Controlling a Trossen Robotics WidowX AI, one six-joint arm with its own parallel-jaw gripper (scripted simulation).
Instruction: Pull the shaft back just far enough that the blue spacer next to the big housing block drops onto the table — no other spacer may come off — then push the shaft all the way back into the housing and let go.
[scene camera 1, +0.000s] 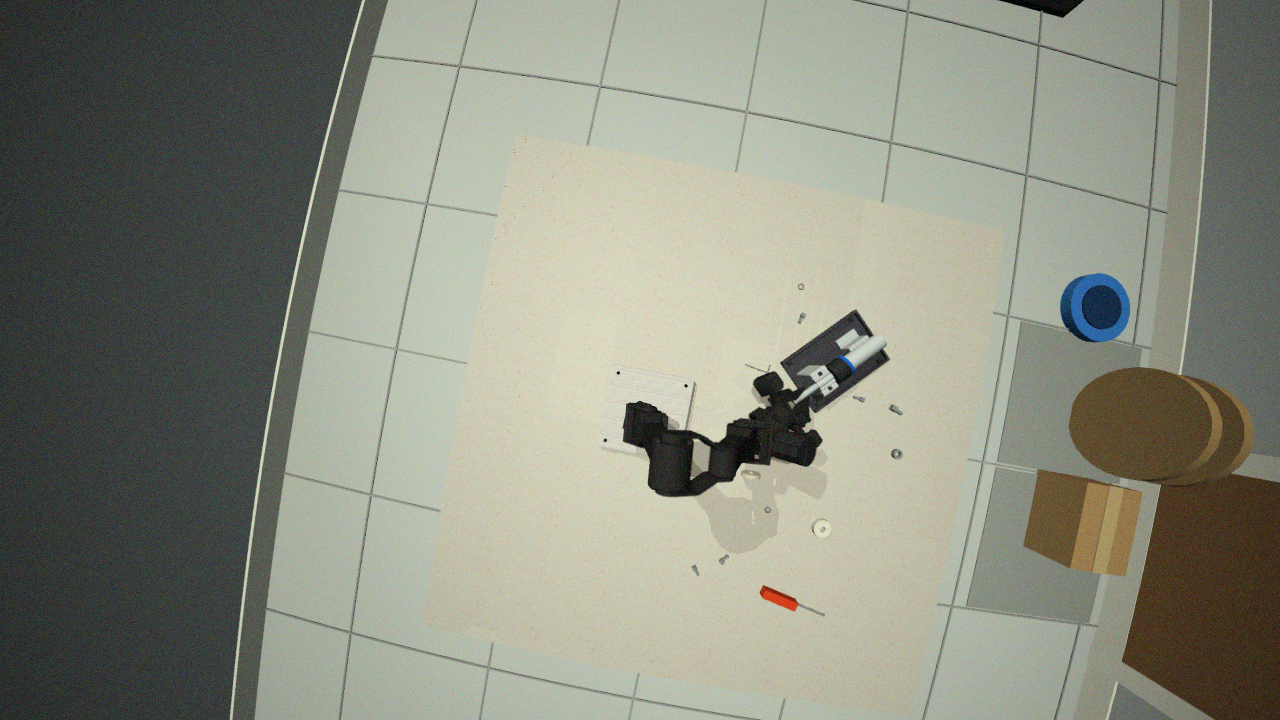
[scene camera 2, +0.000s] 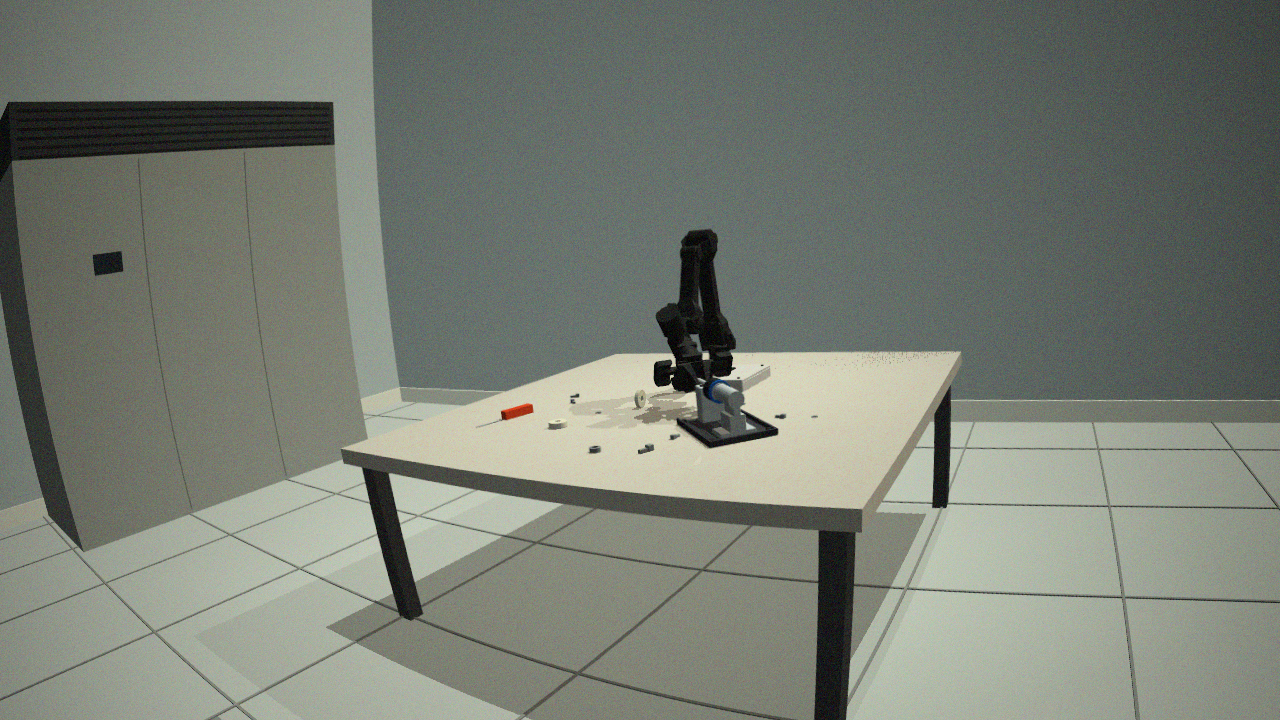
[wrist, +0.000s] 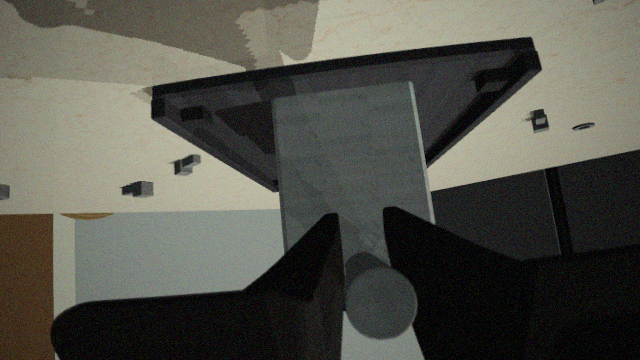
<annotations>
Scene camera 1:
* my gripper: 805, 391
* grey support block: 850, 337
</annotations>
